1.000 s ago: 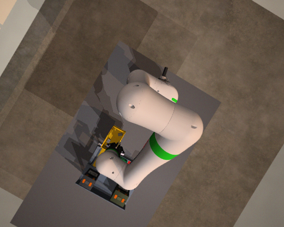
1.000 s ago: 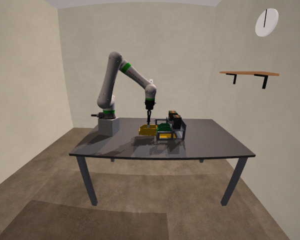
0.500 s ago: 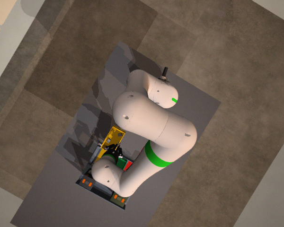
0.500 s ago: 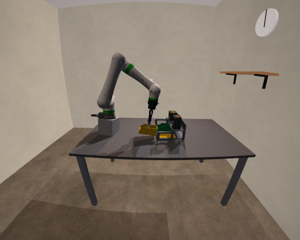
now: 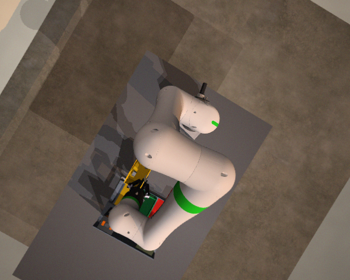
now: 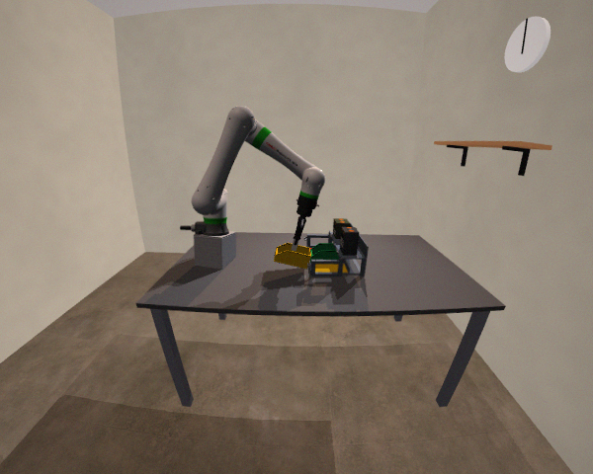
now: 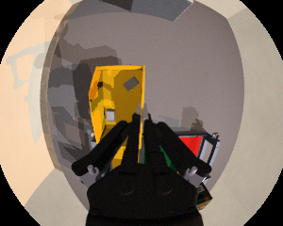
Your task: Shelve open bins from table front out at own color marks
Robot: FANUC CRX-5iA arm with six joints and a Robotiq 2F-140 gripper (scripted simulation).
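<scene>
My gripper is now 2 cm past the yellow bin, 5 cm to the left of it and 4 cm above it. Round my hand: green bin (19 cm ahead, 4 cm to the left, 8 cm below); then yellow-marked place (17 cm ahead, 8 cm to the right, 11 cm below); then red mark (20 cm ahead, 14 cm to the left, 11 cm below).
</scene>
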